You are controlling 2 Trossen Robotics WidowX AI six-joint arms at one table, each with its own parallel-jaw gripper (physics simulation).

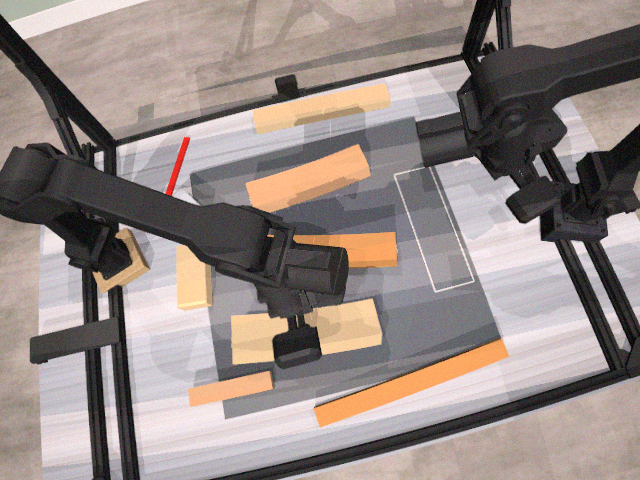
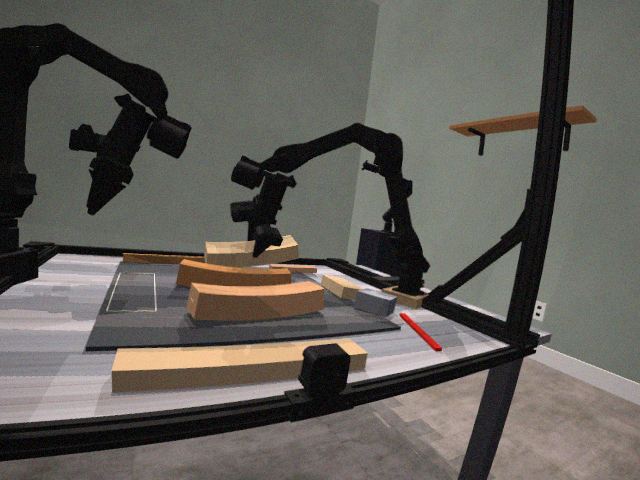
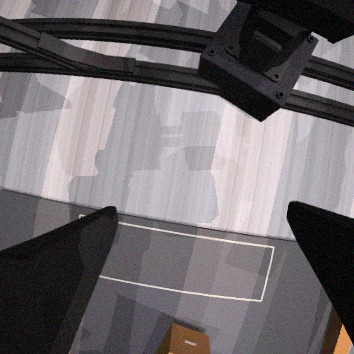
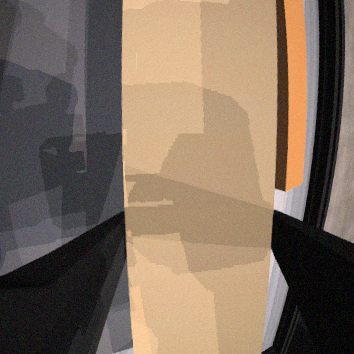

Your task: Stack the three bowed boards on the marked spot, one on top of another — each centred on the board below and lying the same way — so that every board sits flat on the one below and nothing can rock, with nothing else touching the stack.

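Pixels of known places: left gripper, fingertip midpoint: [image 1: 501, 181] [image 2: 89, 211] [image 3: 202, 212]; right gripper, fingertip midpoint: [image 1: 305, 330] [image 2: 251, 249] [image 4: 198, 219]; left arm's base at its link origin: [image 1: 579, 207] [image 3: 263, 44]; right arm's base at its link origin: [image 1: 113, 259] [image 2: 408, 291].
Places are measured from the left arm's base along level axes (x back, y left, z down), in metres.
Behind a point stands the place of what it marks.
My right gripper [image 1: 296, 333] @[z -0.016, x -0.461, y 0.285 m] [image 2: 263, 245] @[z -0.016, x -0.461, y 0.285 m] [image 4: 198, 219] @[z -0.016, x -0.461, y 0.285 m] is shut across the middle of a pale bowed board [image 1: 351, 326] @[z -0.021, x -0.389, y 0.268 m] [image 2: 232, 252] @[z -0.011, x -0.418, y 0.238 m] [image 4: 197, 123] @[z -0.020, x -0.421, y 0.266 m] and holds it above the near-left part of the dark mat [image 1: 461, 324] @[z 0.051, x -0.198, y 0.229 m] [image 2: 223, 329] @[z 0.051, x -0.462, y -0.095 m]. An orange bowed board [image 1: 366, 248] @[z 0.006, x -0.381, y 0.125 m] [image 2: 228, 273] @[z 0.011, x -0.433, y 0.104 m] lies mid-mat. A tan bowed board [image 1: 309, 178] @[z 0.009, x -0.505, y -0.005 m] [image 2: 256, 300] @[z 0.017, x -0.505, y -0.042 m] lies behind it. The marked rectangle [image 1: 414, 233] [image 2: 155, 291] [image 3: 197, 235] at the mat's right side holds nothing. My left gripper [image 2: 99, 200] [image 3: 202, 212] @[z -0.092, x -0.177, y 0.018 m] is open and empty, high above the rectangle's side of the table.
A long pale flat board [image 1: 320, 107] @[z 0.033, x -0.514, y -0.194 m] [image 2: 223, 364] @[z 0.033, x -0.486, y -0.234 m] lies at the far edge. A long orange board [image 1: 413, 381] @[z 0.033, x -0.276, y 0.338 m] [image 2: 161, 258] @[z 0.037, x -0.220, y 0.293 m] [image 4: 295, 105] @[z 0.034, x -0.358, y 0.378 m] and a short one [image 1: 230, 388] @[z 0.036, x -0.581, y 0.396 m] lie near the front edge. A pale block [image 1: 194, 281] @[z 0.025, x -0.687, y 0.222 m], a grey block [image 2: 375, 301] @[z 0.025, x -0.738, y 0.054 m] and a red stick [image 1: 177, 164] @[z 0.052, x -0.808, y -0.033 m] [image 2: 420, 331] @[z 0.051, x -0.805, y -0.033 m] lie left.
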